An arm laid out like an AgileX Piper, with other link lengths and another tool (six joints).
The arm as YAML. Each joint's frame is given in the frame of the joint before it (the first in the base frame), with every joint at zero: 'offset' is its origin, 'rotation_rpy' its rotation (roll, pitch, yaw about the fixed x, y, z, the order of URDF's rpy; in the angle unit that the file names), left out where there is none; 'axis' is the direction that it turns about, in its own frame. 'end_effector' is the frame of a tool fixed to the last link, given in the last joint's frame.
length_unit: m
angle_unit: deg
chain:
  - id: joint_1
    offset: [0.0, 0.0, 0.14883]
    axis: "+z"
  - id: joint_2
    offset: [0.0, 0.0, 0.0]
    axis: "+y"
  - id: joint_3
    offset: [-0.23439, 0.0, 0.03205]
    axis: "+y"
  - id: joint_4
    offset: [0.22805, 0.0, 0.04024]
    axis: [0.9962, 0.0, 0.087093]
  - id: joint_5
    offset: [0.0, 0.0, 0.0]
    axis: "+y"
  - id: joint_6
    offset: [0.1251, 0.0, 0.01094]
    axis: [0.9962, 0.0, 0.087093]
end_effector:
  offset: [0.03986, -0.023, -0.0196]
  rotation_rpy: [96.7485, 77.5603, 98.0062]
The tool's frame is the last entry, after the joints.
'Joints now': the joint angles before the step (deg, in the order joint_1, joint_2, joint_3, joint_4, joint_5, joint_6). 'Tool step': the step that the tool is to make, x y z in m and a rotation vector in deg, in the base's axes. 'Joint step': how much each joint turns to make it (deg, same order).
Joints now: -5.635, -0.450, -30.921, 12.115, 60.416, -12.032
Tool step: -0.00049, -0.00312, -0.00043, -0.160, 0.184, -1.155
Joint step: -0.002, -0.001, 0.000, -1.303, 0.001, 0.966
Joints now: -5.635, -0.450, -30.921, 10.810, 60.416, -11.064
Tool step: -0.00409, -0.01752, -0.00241, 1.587, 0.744, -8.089
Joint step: -0.001, 0.002, -0.001, -7.829, 0.000, 8.578
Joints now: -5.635, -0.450, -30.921, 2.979, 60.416, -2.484
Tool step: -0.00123, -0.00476, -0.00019, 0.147, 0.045, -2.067
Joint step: 0.000, 0.000, 0.000, -2.105, 0.001, 2.012
